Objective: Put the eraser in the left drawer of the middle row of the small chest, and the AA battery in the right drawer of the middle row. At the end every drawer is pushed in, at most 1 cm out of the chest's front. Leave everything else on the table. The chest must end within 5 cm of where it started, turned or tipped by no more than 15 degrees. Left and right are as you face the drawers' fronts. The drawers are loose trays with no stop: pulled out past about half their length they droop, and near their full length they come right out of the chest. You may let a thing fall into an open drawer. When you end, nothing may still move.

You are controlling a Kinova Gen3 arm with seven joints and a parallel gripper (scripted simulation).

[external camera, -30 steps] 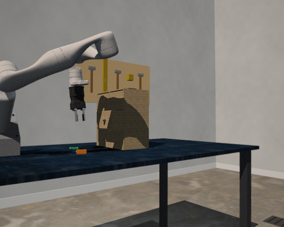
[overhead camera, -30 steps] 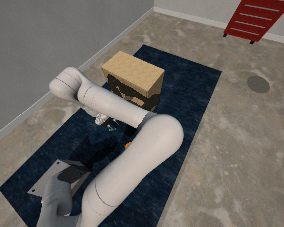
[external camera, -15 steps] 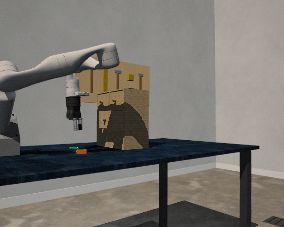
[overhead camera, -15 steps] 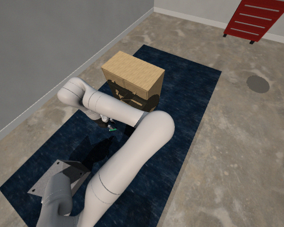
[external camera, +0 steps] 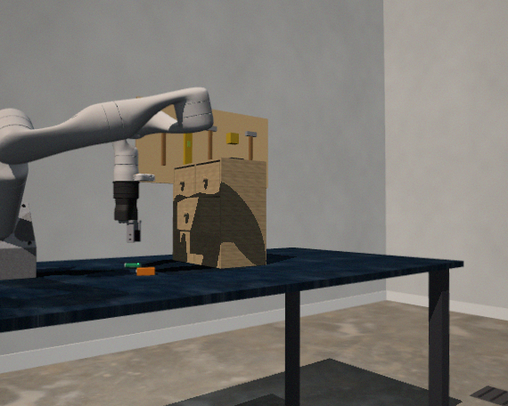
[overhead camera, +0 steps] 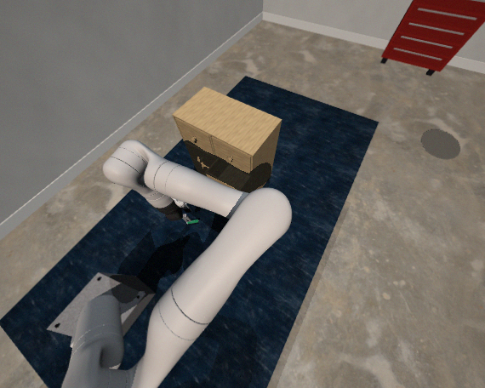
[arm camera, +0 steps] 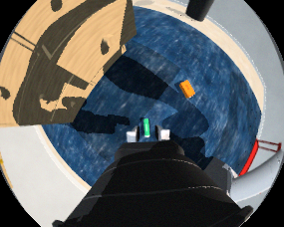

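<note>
My hand is 90 mm above the green AA battery. Round my hand: white eraser: 300 mm ahead, 70 mm to the left, 30 mm above; then orange block: 160 mm to the right, 90 mm below, 30 mm behind.
</note>
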